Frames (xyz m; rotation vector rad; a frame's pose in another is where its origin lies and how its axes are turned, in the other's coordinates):
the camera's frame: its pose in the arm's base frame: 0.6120 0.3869 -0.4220 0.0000 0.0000 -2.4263
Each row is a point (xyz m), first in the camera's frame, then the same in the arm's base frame.
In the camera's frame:
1: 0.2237 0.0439 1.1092
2: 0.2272 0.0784 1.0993
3: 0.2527 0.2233 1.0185
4: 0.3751 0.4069 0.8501
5: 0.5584 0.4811 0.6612
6: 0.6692 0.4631 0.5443
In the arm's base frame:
1: 0.4719 0.2070 0.6872
2: 0.4919 0.1787 0.6773
3: 0.5677 0.0526 0.5965
4: 0.5957 -0.1663 0.4281
5: 0.5060 -0.3425 0.2392
6: 0.4105 -0.4016 0.1223

